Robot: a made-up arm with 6 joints.
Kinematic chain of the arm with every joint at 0, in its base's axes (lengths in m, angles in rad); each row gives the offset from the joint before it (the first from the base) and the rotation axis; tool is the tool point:
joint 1: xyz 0 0 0.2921 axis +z
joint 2: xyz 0 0 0 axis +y
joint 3: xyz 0 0 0.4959 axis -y
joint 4: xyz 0 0 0 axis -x
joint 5: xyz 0.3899 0 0 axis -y
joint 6: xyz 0 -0.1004 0 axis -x
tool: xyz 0 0 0
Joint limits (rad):
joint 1: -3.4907..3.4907
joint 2: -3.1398..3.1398
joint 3: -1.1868..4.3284
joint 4: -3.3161..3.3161
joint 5: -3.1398..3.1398
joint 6: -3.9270..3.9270
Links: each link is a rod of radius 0.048 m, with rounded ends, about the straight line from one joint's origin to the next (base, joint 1, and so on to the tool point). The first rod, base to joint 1, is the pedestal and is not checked.
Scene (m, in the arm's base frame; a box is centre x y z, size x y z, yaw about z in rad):
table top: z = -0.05
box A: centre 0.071 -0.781 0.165 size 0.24 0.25 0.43 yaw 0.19
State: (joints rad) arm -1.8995 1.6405 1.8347 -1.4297 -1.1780 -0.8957
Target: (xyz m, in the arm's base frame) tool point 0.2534 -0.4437 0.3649
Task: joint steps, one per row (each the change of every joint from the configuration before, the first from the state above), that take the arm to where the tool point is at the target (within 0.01 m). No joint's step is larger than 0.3 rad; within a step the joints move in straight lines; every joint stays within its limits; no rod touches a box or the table.
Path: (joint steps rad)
1: -0.0138 -0.2061 -0.1335 -0.0288 0.0743 -0.2651
2: -0.0138 -0.2061 -0.1334 -0.0287 0.0742 -0.2650
3: -0.0138 -0.2061 -0.1335 -0.0288 0.0743 -0.2651
4: -0.0138 -0.2061 -0.1334 -0.0288 0.0742 -0.2651
5: -0.0138 -0.2061 -0.1335 -0.0287 0.0743 -0.2651
6: 0.1826 0.0004 -0.2556 -0.0028 -0.0743 0.2651
7: 0.1827 0.0004 -0.2556 -0.0028 -0.0742 0.2651
8: 0.1827 0.0003 -0.2556 -0.0028 -0.0743 0.2651
9: 0.1827 0.0004 -0.2556 -0.0028 -0.0742 0.2650
10: 0.1826 0.0004 -0.2556 -0.0028 -0.0743 0.2651

